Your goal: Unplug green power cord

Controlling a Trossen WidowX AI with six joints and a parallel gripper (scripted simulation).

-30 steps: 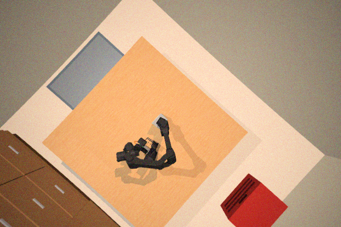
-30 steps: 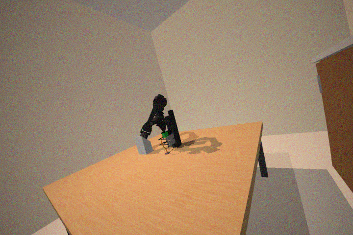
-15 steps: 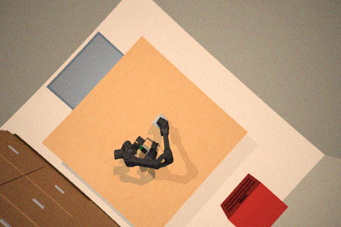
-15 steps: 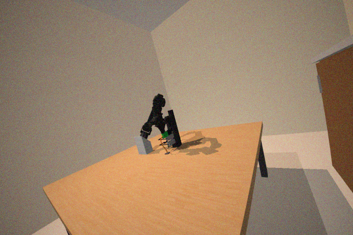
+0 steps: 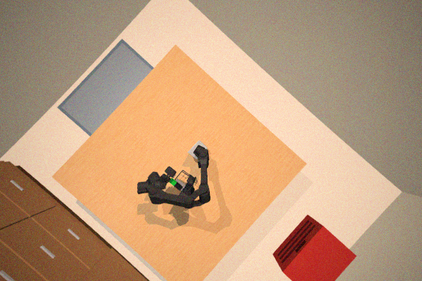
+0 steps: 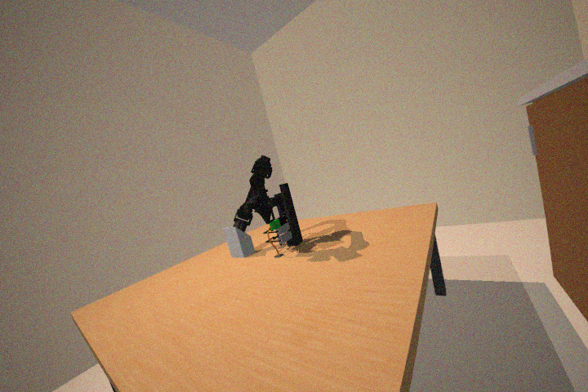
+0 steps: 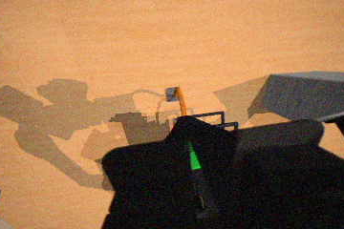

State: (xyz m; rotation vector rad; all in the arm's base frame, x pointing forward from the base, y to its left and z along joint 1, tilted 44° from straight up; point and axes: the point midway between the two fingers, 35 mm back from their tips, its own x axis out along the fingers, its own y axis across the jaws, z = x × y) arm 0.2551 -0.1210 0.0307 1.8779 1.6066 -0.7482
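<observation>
The green plug lies 60 mm to the left of my gripper tip and 10 mm below it.
</observation>
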